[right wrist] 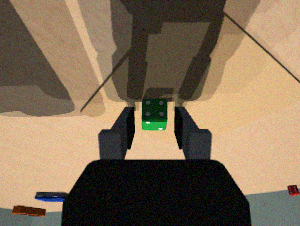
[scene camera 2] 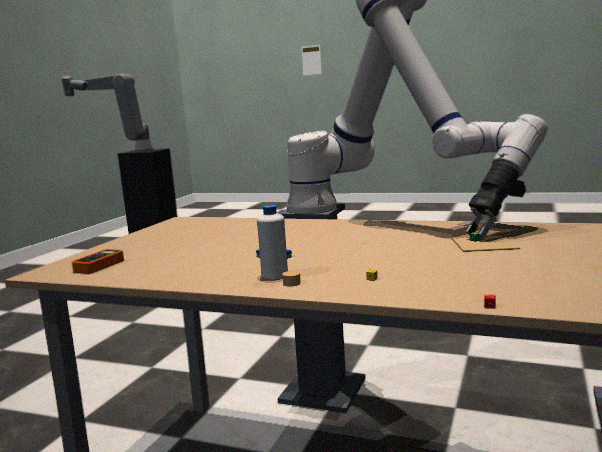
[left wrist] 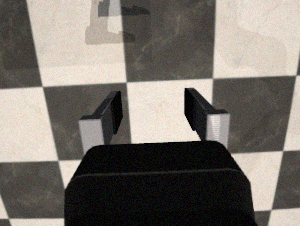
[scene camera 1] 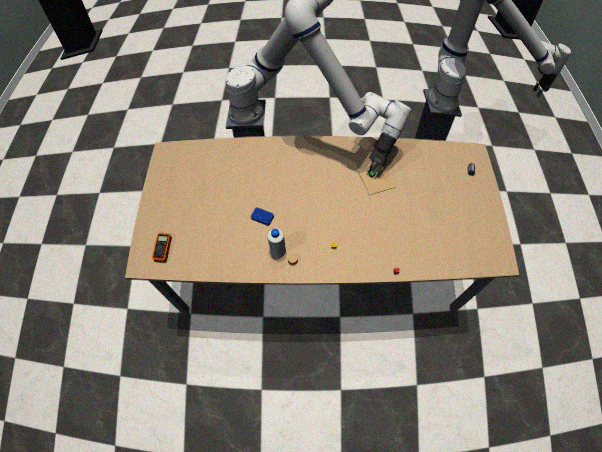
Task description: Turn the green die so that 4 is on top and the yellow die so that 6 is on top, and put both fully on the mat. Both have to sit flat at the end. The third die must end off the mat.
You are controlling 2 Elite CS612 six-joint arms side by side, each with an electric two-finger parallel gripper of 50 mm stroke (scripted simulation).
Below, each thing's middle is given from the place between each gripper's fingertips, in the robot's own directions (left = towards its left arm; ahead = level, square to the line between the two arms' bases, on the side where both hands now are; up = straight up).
Labels:
The green die [right wrist: 154, 111] is 10 mm ahead of my right hand [scene camera 2: 475, 235], 10 mm to the right of it and 20 mm below it. From my right hand the other things lie so: thin tan mat [scene camera 2: 492, 242] (30 mm ahead, 10 mm to the left, 30 mm below); multimeter [scene camera 2: 108, 257] (270 mm ahead, 990 mm to the right, 10 mm below).
I see the thin tan mat 450 mm ahead of my left hand, 1140 mm to the right of it and 170 mm below it. Round my left hand: green die (430 mm ahead, 1160 mm to the right, 160 mm below).

